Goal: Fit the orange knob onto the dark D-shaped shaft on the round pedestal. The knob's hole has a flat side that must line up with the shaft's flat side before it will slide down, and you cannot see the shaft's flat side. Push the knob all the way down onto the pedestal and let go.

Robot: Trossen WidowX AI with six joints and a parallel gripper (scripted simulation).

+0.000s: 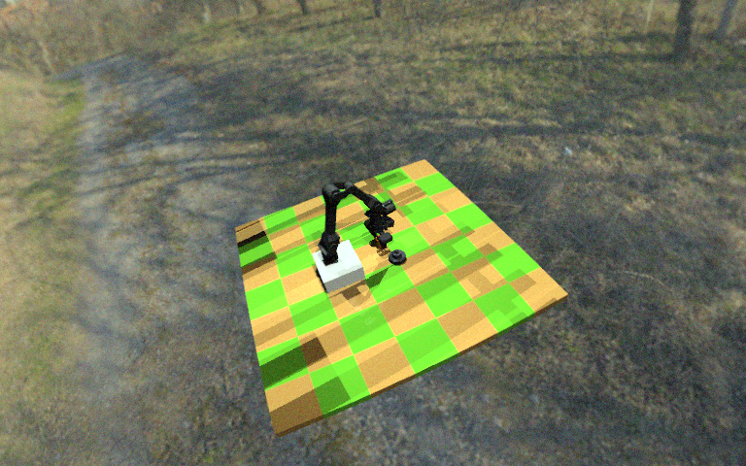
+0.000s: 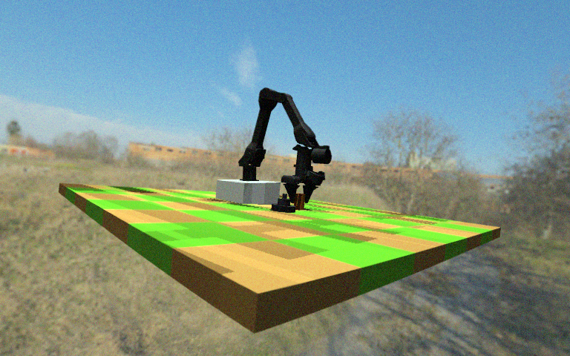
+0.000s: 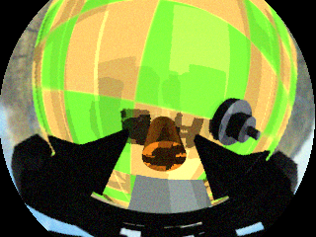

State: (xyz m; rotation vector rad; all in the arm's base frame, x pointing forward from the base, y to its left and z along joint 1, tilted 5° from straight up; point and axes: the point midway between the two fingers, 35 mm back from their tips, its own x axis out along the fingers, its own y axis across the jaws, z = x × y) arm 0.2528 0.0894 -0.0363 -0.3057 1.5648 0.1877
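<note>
The orange knob lies 10 mm above my gripper tip. Also, from my gripper tip: round dark pedestal (110 mm to the right, 60 mm ahead, 10 mm above).
</note>
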